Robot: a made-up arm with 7 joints. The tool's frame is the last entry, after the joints. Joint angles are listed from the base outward.
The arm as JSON. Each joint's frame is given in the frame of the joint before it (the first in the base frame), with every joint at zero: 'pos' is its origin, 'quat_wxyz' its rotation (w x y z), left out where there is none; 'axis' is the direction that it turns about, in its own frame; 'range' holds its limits. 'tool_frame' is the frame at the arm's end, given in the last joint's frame.
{
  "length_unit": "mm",
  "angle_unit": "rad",
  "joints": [
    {
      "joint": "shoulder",
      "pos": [
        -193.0,
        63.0,
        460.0
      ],
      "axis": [
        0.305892,
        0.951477,
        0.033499
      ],
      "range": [
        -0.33,
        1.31
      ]
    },
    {
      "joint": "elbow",
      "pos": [
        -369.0,
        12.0,
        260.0
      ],
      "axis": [
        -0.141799,
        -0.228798,
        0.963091
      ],
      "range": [
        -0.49,
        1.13
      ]
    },
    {
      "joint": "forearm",
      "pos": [
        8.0,
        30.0,
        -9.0
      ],
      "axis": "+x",
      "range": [
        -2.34,
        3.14
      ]
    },
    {
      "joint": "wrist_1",
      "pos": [
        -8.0,
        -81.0,
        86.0
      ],
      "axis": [
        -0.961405,
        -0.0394,
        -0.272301
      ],
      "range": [
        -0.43,
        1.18
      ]
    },
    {
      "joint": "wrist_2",
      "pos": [
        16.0,
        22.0,
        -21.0
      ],
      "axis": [
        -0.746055,
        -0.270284,
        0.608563
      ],
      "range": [
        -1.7,
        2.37
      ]
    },
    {
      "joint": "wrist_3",
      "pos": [
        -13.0,
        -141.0,
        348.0
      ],
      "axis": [
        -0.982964,
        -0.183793,
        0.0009
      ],
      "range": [
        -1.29,
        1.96
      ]
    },
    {
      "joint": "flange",
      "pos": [
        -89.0,
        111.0,
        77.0
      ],
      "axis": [
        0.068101,
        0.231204,
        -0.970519
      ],
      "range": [
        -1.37,
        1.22
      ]
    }
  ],
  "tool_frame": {
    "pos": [
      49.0,
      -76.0,
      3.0
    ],
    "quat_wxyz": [
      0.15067,
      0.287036,
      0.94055,
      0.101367
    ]
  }
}
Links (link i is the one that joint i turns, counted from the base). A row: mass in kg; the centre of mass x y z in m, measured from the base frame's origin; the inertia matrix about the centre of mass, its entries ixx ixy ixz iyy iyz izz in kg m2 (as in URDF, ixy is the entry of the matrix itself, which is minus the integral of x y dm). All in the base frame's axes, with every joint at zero. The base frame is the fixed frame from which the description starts. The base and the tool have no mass.
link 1: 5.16; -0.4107 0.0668 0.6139; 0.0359 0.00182 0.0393 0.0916 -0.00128 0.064
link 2: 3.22; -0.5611 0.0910 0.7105; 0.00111 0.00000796 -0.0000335 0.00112 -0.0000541 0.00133
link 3: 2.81; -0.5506 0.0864 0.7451; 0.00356 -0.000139 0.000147 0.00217 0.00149 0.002
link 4: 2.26; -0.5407 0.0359 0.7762; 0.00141 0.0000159 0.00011 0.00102 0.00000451 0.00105
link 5: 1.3; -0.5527 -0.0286 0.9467; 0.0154 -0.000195 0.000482 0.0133 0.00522 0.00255
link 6: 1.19; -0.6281 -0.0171 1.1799; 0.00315 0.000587 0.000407 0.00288 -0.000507 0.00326
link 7: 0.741; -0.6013 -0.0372 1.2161; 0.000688 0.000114 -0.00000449 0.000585 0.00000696 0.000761
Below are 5 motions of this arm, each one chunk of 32 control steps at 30 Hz.
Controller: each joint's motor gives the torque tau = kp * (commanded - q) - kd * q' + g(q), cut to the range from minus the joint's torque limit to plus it. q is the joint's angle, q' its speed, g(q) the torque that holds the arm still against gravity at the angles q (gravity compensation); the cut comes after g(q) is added. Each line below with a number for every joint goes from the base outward.
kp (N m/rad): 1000 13 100 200 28 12 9
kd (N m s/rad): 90 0.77 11 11 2.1 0.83 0.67
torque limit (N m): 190 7.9 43 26 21 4.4 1.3
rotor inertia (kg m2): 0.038 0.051 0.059 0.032 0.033 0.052 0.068
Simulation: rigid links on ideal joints. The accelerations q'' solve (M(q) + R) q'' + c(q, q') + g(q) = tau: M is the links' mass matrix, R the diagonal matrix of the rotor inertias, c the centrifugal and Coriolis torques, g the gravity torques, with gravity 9.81 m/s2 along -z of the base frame. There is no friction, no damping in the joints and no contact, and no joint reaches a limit. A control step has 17 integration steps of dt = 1/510 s. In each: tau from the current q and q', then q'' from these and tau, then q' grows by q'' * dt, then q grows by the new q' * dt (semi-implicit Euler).
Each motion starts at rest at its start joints. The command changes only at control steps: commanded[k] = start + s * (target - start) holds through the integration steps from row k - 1 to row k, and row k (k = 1, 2, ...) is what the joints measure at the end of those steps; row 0 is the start. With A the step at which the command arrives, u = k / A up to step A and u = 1 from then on. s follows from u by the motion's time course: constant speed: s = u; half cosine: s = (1 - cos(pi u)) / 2; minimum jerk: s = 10 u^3 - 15 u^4 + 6 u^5; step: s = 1 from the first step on.
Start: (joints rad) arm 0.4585 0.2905 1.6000 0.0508 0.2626 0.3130 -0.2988
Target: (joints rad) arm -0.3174 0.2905 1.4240 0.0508 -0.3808 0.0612 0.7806
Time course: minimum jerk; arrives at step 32
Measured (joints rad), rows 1 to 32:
1: 0.4585 0.2905 1.6000 0.0508 0.2626 0.3130 -0.2988
2: 0.4581 0.2906 1.5997 0.0508 0.2623 0.3129 -0.2986
3: 0.4570 0.2910 1.5990 0.0509 0.2614 0.3125 -0.2978
4: 0.4543 0.2919 1.5977 0.0512 0.2597 0.3116 -0.2959
5: 0.4495 0.2936 1.5954 0.0516 0.2565 0.3101 -0.2918
6: 0.4418 0.2963 1.5922 0.0521 0.2515 0.3075 -0.2846
7: 0.4309 0.3000 1.5879 0.0528 0.2441 0.3039 -0.2733
8: 0.4161 0.3047 1.5827 0.0536 0.2339 0.2990 -0.2568
9: 0.3975 0.3103 1.5766 0.0544 0.2205 0.2929 -0.2345
10: 0.3747 0.3166 1.5698 0.0550 0.2034 0.2853 -0.2056
11: 0.3480 0.3233 1.5623 0.0556 0.1825 0.2764 -0.1699
12: 0.3175 0.3301 1.5545 0.0560 0.1577 0.2662 -0.1273
13: 0.2834 0.3365 1.5463 0.0561 0.1293 0.2547 -0.0783
14: 0.2463 0.3422 1.5381 0.0561 0.0975 0.2422 -0.0233
15: 0.2065 0.3468 1.5297 0.0559 0.0628 0.2289 0.0368
16: 0.1647 0.3499 1.5215 0.0555 0.0258 0.2148 0.1009
17: 0.1215 0.3513 1.5134 0.0549 -0.0129 0.2002 0.1680
18: 0.0775 0.3506 1.5054 0.0543 -0.0526 0.1854 0.2367
19: 0.0334 0.3478 1.4978 0.0535 -0.0925 0.1705 0.3057
20: -0.0101 0.3426 1.4904 0.0528 -0.1318 0.1558 0.3739
21: -0.0524 0.3351 1.4834 0.0521 -0.1700 0.1415 0.4399
22: -0.0928 0.3252 1.4768 0.0514 -0.2064 0.1277 0.5027
23: -0.1307 0.3132 1.4707 0.0507 -0.2404 0.1147 0.5613
24: -0.1657 0.2992 1.4651 0.0501 -0.2718 0.1025 0.6147
25: -0.1973 0.2836 1.4602 0.0495 -0.3000 0.0913 0.6623
26: -0.2251 0.2667 1.4559 0.0490 -0.3249 0.0812 0.7036
27: -0.2489 0.2490 1.4523 0.0485 -0.3463 0.0724 0.7382
28: -0.2686 0.2311 1.4495 0.0480 -0.3643 0.0648 0.7658
29: -0.2843 0.2134 1.4473 0.0475 -0.3788 0.0587 0.7867
30: -0.2962 0.1965 1.4458 0.0471 -0.3899 0.0539 0.8010
31: -0.3046 0.1809 1.4447 0.0468 -0.3980 0.0505 0.8093
32: -0.3102 0.1672 1.4437 0.0466 -0.4033 0.0485 0.8125

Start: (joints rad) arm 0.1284 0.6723 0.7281 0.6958 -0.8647 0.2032 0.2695
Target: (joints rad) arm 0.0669 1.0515 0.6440 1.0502 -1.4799 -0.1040 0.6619
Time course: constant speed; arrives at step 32
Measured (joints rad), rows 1 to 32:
1: 0.1281 0.6752 0.7282 0.7004 -0.8706 0.2018 0.2701
2: 0.1273 0.6814 0.7274 0.7081 -0.8822 0.1983 0.2726
3: 0.1260 0.6900 0.7260 0.7176 -0.8970 0.1925 0.2777
4: 0.1245 0.7003 0.7240 0.7279 -0.9135 0.1847 0.2857
5: 0.1227 0.7119 0.7218 0.7387 -0.9310 0.1754 0.2962
6: 0.1209 0.7243 0.7194 0.7496 -0.9489 0.1652 0.3088
7: 0.1190 0.7373 0.7168 0.7607 -0.9672 0.1544 0.3229
8: 0.1172 0.7507 0.7142 0.7718 -0.9857 0.1434 0.3379
9: 0.1153 0.7643 0.7115 0.7829 -1.0043 0.1326 0.3532
10: 0.1134 0.7779 0.7088 0.7939 -1.0231 0.1220 0.3683
11: 0.1115 0.7914 0.7062 0.8050 -1.0419 0.1118 0.3829
12: 0.1096 0.8048 0.7036 0.8160 -1.0609 0.1019 0.3969
13: 0.1077 0.8179 0.7010 0.8271 -1.0799 0.0923 0.4102
14: 0.1058 0.8307 0.6984 0.8381 -1.0989 0.0829 0.4229
15: 0.1039 0.8432 0.6958 0.8492 -1.1180 0.0736 0.4350
16: 0.1020 0.8554 0.6931 0.8603 -1.1372 0.0643 0.4468
17: 0.1001 0.8673 0.6905 0.8714 -1.1563 0.0550 0.4584
18: 0.0981 0.8790 0.6879 0.8824 -1.1755 0.0457 0.4699
19: 0.0962 0.8904 0.6853 0.8935 -1.1947 0.0362 0.4815
20: 0.0943 0.9017 0.6826 0.9046 -1.2140 0.0267 0.4932
21: 0.0923 0.9128 0.6800 0.9157 -1.2333 0.0171 0.5051
22: 0.0904 0.9238 0.6773 0.9268 -1.2526 0.0075 0.5171
23: 0.0885 0.9348 0.6747 0.9379 -1.2719 -0.0022 0.5293
24: 0.0865 0.9458 0.6720 0.9490 -1.2912 -0.0119 0.5417
25: 0.0846 0.9568 0.6694 0.9601 -1.3105 -0.0215 0.5542
26: 0.0827 0.9678 0.6667 0.9712 -1.3299 -0.0312 0.5667
27: 0.0807 0.9790 0.6640 0.9823 -1.3492 -0.0409 0.5792
28: 0.0788 0.9902 0.6614 0.9934 -1.3685 -0.0505 0.5917
29: 0.0769 1.0016 0.6587 1.0045 -1.3877 -0.0601 0.6042
30: 0.0749 1.0131 0.6561 1.0156 -1.4070 -0.0697 0.6167
31: 0.0730 1.0247 0.6534 1.0267 -1.4262 -0.0793 0.6290
32: 0.0711 1.0364 0.6507 1.0377 -1.4454 -0.0889 0.6414

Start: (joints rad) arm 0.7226 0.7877 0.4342 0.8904 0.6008 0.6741 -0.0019
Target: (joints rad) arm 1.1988 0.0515 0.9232 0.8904 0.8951 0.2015 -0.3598
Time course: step
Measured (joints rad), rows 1 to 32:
1: 0.7649 0.7513 0.5168 0.9168 0.7718 0.6230 -0.0173
2: 0.8681 0.6796 0.5923 0.9422 1.0268 0.5246 -0.0676
3: 0.9713 0.6044 0.6471 0.9444 1.1758 0.4171 -0.1500
4: 1.0504 0.5367 0.6998 0.9281 1.1975 0.3165 -0.2430
5: 1.1063 0.4639 0.7497 0.9075 1.1341 0.2213 -0.3273
6: 1.1451 0.3683 0.7926 0.8918 1.0324 0.1287 -0.3920
7: 1.1723 0.2406 0.8265 0.8840 0.9261 0.0413 -0.4336
8: 1.1916 0.0850 0.8520 0.8830 0.8343 -0.0336 -0.4538
9: 1.2053 -0.0816 0.8711 0.8853 0.7658 -0.0874 -0.4566
10: 1.2141 -0.2347 0.8865 0.8875 0.7209 -0.1137 -0.4464
11: 1.2184 -0.3514 0.8999 0.8879 0.6961 -0.1120 -0.4274
12: 1.2191 -0.4164 0.9120 0.8863 0.6874 -0.0865 -0.4035
13: 1.2172 -0.4252 0.9225 0.8842 0.6922 -0.0444 -0.3785
14: 1.2140 -0.3834 0.9304 0.8828 0.7088 0.0067 -0.3556
15: 1.2106 -0.3044 0.9346 0.8832 0.7359 0.0597 -0.3377
16: 1.2078 -0.2048 0.9344 0.8858 0.7716 0.1091 -0.3267
17: 1.2055 -0.1009 0.9305 0.8898 0.8130 0.1513 -0.3233
18: 1.2034 -0.0052 0.9243 0.8939 0.8566 0.1846 -0.3267
19: 1.2013 0.0751 0.9178 0.8972 0.8982 0.2094 -0.3354
20: 1.1989 0.1374 0.9125 0.8990 0.9341 0.2270 -0.3472
21: 1.1967 0.1819 0.9091 0.8994 0.9617 0.2394 -0.3598
22: 1.1947 0.2099 0.9076 0.8989 0.9796 0.2478 -0.3713
23: 1.1934 0.2230 0.9077 0.8977 0.9877 0.2528 -0.3804
24: 1.1928 0.2227 0.9088 0.8962 0.9871 0.2545 -0.3863
25: 1.1928 0.2106 0.9106 0.8947 0.9796 0.2528 -0.3887
26: 1.1934 0.1887 0.9126 0.8934 0.9670 0.2477 -0.3880
27: 1.1943 0.1593 0.9146 0.8924 0.9516 0.2396 -0.3847
28: 1.1954 0.1252 0.9164 0.8917 0.9351 0.2292 -0.3797
29: 1.1966 0.0895 0.9181 0.8913 0.9190 0.2175 -0.3738
30: 1.1978 0.0552 0.9195 0.8910 0.9044 0.2056 -0.3678
31: 1.1988 0.0249 0.9208 0.8908 0.8919 0.1948 -0.3623
32: 1.1997 0.0009 0.9219 0.8906 0.8819 0.1858 -0.3578

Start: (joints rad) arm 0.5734 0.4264 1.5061 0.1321 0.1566 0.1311 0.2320
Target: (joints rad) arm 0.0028 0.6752 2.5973 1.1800 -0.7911 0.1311 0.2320
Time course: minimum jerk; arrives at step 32
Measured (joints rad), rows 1 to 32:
1: 0.5734 0.4264 1.5062 0.1322 0.1565 0.1311 0.2320
2: 0.5731 0.4265 1.5066 0.1332 0.1560 0.1309 0.2320
3: 0.5723 0.4268 1.5080 0.1362 0.1544 0.1304 0.2321
4: 0.5705 0.4276 1.5110 0.1423 0.1512 0.1294 0.2321
5: 0.5670 0.4292 1.5163 0.1525 0.1459 0.1281 0.2322
6: 0.5615 0.4318 1.5248 0.1676 0.1379 0.1267 0.2322
7: 0.5535 0.4358 1.5372 0.1882 0.1267 0.1254 0.2321
8: 0.5428 0.4413 1.5539 0.2145 0.1117 0.1245 0.2318
9: 0.5291 0.4484 1.5755 0.2465 0.0924 0.1242 0.2314
10: 0.5124 0.4571 1.6023 0.2841 0.0684 0.1246 0.2309
11: 0.4928 0.4673 1.6345 0.3269 0.0395 0.1258 0.2302
12: 0.4703 0.4791 1.6722 0.3744 0.0054 0.1277 0.2295
13: 0.4452 0.4921 1.7151 0.4258 -0.0339 0.1301 0.2288
14: 0.4179 0.5063 1.7630 0.4805 -0.0781 0.1327 0.2283
15: 0.3886 0.5215 1.8154 0.5377 -0.1270 0.1353 0.2279
16: 0.3577 0.5374 1.8717 0.5964 -0.1800 0.1376 0.2278
17: 0.3259 0.5539 1.9311 0.6558 -0.2364 0.1395 0.2279
18: 0.2934 0.5708 1.9927 0.7149 -0.2954 0.1406 0.2283
19: 0.2609 0.5878 2.0557 0.7729 -0.3558 0.1410 0.2288
20: 0.2287 0.6046 2.1190 0.8289 -0.4166 0.1405 0.2293
21: 0.1975 0.6207 2.1815 0.8820 -0.4765 0.1392 0.2298
22: 0.1677 0.6357 2.2423 0.9317 -0.5342 0.1371 0.2302
23: 0.1396 0.6490 2.3003 0.9773 -0.5885 0.1346 0.2303
24: 0.1138 0.6600 2.3544 1.0182 -0.6383 0.1318 0.2302
25: 0.0904 0.6682 2.4039 1.0542 -0.6826 0.1289 0.2299
26: 0.0699 0.6730 2.4480 1.0851 -0.7208 0.1262 0.2293
27: 0.0523 0.6743 2.4862 1.1106 -0.7525 0.1238 0.2288
28: 0.0377 0.6721 2.5183 1.1309 -0.7778 0.1219 0.2283
29: 0.0262 0.6669 2.5441 1.1462 -0.7969 0.1205 0.2280
30: 0.0175 0.6593 2.5641 1.1569 -0.8102 0.1195 0.2279
31: 0.0114 0.6501 2.5789 1.1639 -0.8187 0.1190 0.2283
32: 0.0075 0.6402 2.5891 1.1680 -0.8233 0.1188 0.2289

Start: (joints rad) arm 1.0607 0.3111 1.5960 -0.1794 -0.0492 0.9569 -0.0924
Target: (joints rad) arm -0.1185 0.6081 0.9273 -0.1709 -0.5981 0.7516 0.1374
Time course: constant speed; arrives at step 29
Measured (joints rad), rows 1 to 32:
1: 1.0529 0.3123 1.5887 -0.1798 -0.0553 0.9569 -0.0916
2: 1.0343 0.3163 1.5759 -0.1792 -0.0648 0.9553 -0.0894
3: 1.0075 0.3229 1.5603 -0.1783 -0.0762 0.9512 -0.0856
4: 0.9751 0.3315 1.5429 -0.1774 -0.0896 0.9447 -0.0803
5: 0.9393 0.3414 1.5246 -0.1769 -0.1054 0.9365 -0.0736
6: 0.9015 0.3522 1.5056 -0.1767 -0.1234 0.9273 -0.0657
7: 0.8624 0.3636 1.4862 -0.1768 -0.1433 0.9178 -0.0569
8: 0.8227 0.3754 1.4664 -0.1770 -0.1644 0.9086 -0.0474
9: 0.7825 0.3875 1.4463 -0.1772 -0.1861 0.8999 -0.0376
10: 0.7421 0.3998 1.4258 -0.1775 -0.2079 0.8919 -0.0277
11: 0.7016 0.4122 1.4048 -0.1776 -0.2295 0.8844 -0.0181
12: 0.6610 0.4246 1.3835 -0.1777 -0.2504 0.8773 -0.0087
13: 0.6204 0.4371 1.3617 -0.1776 -0.2708 0.8705 0.0001
14: 0.5797 0.4496 1.3395 -0.1773 -0.2904 0.8636 0.0085
15: 0.5391 0.4622 1.3169 -0.1770 -0.3094 0.8566 0.0165
16: 0.4985 0.4748 1.2940 -0.1766 -0.3278 0.8494 0.0241
17: 0.4579 0.4874 1.2708 -0.1761 -0.3458 0.8420 0.0315
18: 0.4173 0.5000 1.2474 -0.1756 -0.3635 0.8344 0.0387
19: 0.3767 0.5126 1.2238 -0.1750 -0.3811 0.8266 0.0459
20: 0.3361 0.5252 1.2002 -0.1745 -0.3987 0.8188 0.0531
21: 0.2955 0.5378 1.1766 -0.1740 -0.4163 0.8110 0.0603
22: 0.2549 0.5503 1.1529 -0.1735 -0.4340 0.8032 0.0677
23: 0.2143 0.5627 1.1293 -0.1731 -0.4519 0.7956 0.0752
24: 0.1737 0.5751 1.1058 -0.1727 -0.4699 0.7881 0.0827
25: 0.1330 0.5872 1.0823 -0.1723 -0.4880 0.7808 0.0904
26: 0.0924 0.5992 1.0588 -0.1719 -0.5063 0.7735 0.0982
27: 0.0518 0.6110 1.0354 -0.1716 -0.5247 0.7664 0.1061
28: 0.0112 0.6225 1.0121 -0.1712 -0.5432 0.7593 0.1140
29: -0.0295 0.6338 0.9888 -0.1709 -0.5617 0.7523 0.1219
30: -0.0627 0.6416 0.9715 -0.1693 -0.5726 0.7495 0.1289
31: -0.0853 0.6439 0.9589 -0.1683 -0.5774 0.7523 0.1341
32: -0.0994 0.6418 0.9493 -0.1678 -0.5795 0.7578 0.1376

